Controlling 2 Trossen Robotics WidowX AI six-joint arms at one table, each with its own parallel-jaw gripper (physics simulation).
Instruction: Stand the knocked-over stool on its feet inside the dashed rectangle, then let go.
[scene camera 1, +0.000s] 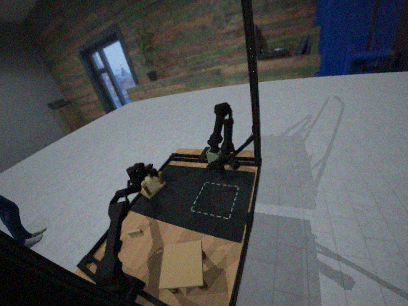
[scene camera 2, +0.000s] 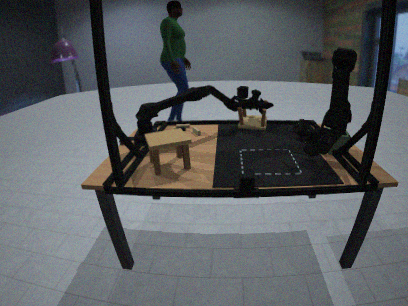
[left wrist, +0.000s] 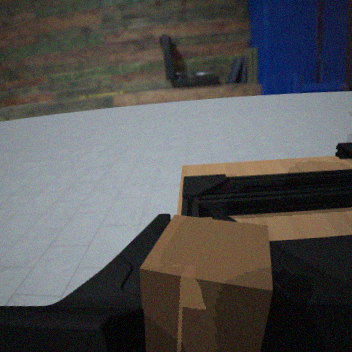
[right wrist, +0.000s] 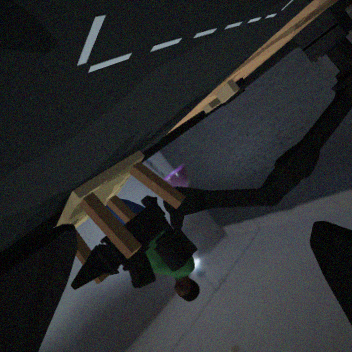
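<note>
The wooden stool (scene camera 1: 151, 186) (scene camera 2: 252, 122) (right wrist: 105, 185) is upside down, seat low and legs pointing up, at the far edge of the black mat (scene camera 1: 178, 206) (scene camera 2: 230, 170). My left gripper (scene camera 1: 153, 175) (scene camera 2: 265, 106) is shut on one of its legs, which fills the left wrist view (left wrist: 206, 279). The seat sits at or just above the mat; I cannot tell if it touches. The dashed rectangle (scene camera 1: 221, 184) (scene camera 2: 263, 150) (right wrist: 110, 63) lies apart from the stool, nearer the mat's middle, with nothing in it. My right gripper (scene camera 1: 221, 166) (scene camera 2: 312, 146) is open and rests low beside the rectangle.
A small wooden table (scene camera 1: 181, 264) (scene camera 2: 167, 138) stands on the bare wood part of the table top. A small wooden block (scene camera 1: 135, 232) (scene camera 2: 197, 131) lies near the left arm's base. A black frame post (scene camera 1: 251, 76) (scene camera 2: 102, 91) rises at the table's edge. A person (scene camera 2: 173, 45) walks behind.
</note>
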